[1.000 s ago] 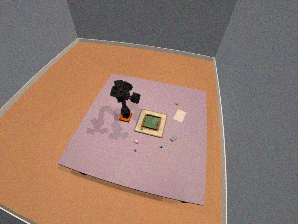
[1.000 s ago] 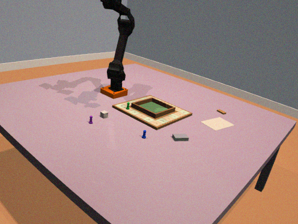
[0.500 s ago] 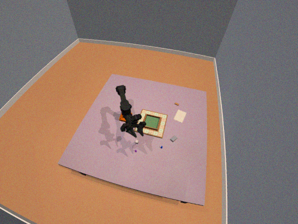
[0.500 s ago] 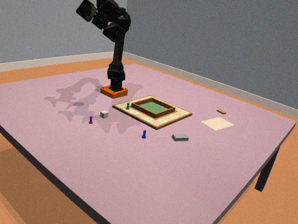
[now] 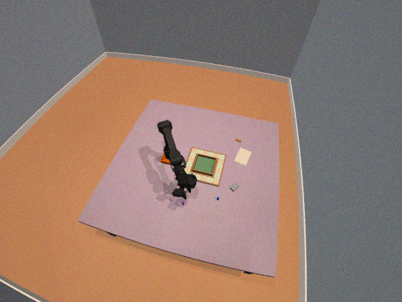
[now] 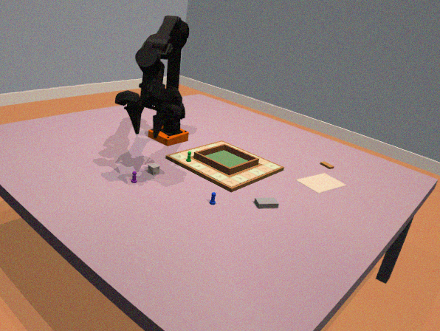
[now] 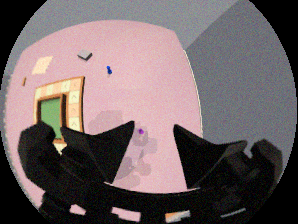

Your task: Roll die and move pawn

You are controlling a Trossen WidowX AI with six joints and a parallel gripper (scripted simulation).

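The pale die is 14 cm below my gripper tip, 8 cm to the left of it and 6 cm behind it. Round my gripper tip: green pawn: 22 cm to the left, 12 cm below, 7 cm behind; blue pawn: 17 cm ahead, 14 cm below, 11 cm to the left; purple pawn: 14 cm below, 4 cm behind, 1 cm to the right.
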